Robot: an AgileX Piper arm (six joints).
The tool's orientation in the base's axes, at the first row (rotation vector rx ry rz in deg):
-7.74, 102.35, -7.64
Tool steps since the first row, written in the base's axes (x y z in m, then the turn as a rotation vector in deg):
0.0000, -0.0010, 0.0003, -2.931, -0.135, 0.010
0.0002, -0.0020, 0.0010, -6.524, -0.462, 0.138
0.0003, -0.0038, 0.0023, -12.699, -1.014, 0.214
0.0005, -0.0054, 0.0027, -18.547, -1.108, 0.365
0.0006, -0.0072, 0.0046, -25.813, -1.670, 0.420
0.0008, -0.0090, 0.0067, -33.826, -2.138, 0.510
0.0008, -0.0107, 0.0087, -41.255, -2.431, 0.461
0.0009, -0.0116, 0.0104, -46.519, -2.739, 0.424
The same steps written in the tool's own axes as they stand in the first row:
-0.0001, -0.0010, 0.0000, 0.648, -0.079, -2.861
-0.0007, -0.0021, 0.0000, 1.357, -0.353, -6.390
-0.0017, -0.0041, -0.0001, 2.713, -0.792, -12.424
-0.0018, -0.0058, 0.0000, 3.851, -0.797, -18.163
-0.0034, -0.0079, -0.0003, 5.465, -1.221, -25.257
-0.0051, -0.0100, -0.0005, 7.192, -1.544, -33.090
-0.0068, -0.0120, -0.0009, 8.898, -1.683, -40.325
-0.0083, -0.0132, -0.0012, 10.125, -1.880, -45.449

